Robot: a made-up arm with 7 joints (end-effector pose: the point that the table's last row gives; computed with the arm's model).
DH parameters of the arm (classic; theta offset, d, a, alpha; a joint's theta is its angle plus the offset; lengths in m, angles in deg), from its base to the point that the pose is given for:
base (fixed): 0 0 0 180
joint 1: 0 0.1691 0.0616 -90
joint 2: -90 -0.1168 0.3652 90
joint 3: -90 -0.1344 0.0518 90
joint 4: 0 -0.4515 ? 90
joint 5: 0 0.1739 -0.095 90
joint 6: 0 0.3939 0.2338 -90
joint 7: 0 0.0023 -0.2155 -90
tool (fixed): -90 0.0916 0 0
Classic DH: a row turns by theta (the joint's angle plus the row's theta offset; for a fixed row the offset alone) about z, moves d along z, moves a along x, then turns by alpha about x.
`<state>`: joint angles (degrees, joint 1 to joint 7).
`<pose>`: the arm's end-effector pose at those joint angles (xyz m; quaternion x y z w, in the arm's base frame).
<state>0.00 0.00 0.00 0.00 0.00 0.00 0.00</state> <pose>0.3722 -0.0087 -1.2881 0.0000 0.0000 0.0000 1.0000</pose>
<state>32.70 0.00 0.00 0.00 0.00 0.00 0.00</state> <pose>0.3085 -0.2084 -1.2881 0.0000 0.0000 -0.2815 0.9596</pose>
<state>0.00 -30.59 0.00 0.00 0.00 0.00 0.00</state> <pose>-0.2405 -0.0087 -1.2904 0.0000 0.2638 0.0000 0.9646</pose>
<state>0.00 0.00 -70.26 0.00 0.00 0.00 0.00</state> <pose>0.3722 0.7839 -0.9070 0.5754 0.0000 0.0000 0.8178</pose>
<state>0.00 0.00 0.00 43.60 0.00 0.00 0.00</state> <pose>0.4459 0.1617 -1.2881 0.0000 0.0000 0.3714 0.9285</pose>
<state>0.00 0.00 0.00 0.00 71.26 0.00 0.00</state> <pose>0.3722 0.3296 -1.1556 0.5825 0.0000 0.0000 0.8128</pose>
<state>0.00 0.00 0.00 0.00 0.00 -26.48 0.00</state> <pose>0.3638 -0.0096 -1.2881 0.0000 0.0000 0.2290 0.9734</pose>
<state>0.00 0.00 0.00 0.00 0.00 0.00 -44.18</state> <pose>0.3722 0.1161 -1.1638 -0.3761 0.0000 0.0000 0.9266</pose>
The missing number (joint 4, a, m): -0.1006
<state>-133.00 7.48 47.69 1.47 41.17 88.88 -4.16</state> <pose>-0.0739 0.6294 -1.0288 0.0394 -0.0472 0.3779 0.9238</pose>
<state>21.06 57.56 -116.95 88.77 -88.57 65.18 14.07</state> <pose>0.4839 0.1806 0.3334 0.5775 -0.7998 -0.1309 0.0986</pose>
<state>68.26 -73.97 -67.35 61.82 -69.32 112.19 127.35</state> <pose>0.5069 0.3216 -1.2683 0.1600 -0.7998 -0.5778 0.0295</pose>
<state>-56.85 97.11 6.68 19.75 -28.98 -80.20 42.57</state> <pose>0.8414 0.8219 0.3941 -0.3160 -0.4141 0.7114 0.4719</pose>
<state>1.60 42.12 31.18 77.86 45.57 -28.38 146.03</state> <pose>0.5157 -0.1288 -1.1698 0.6732 0.6818 0.0974 0.2691</pose>
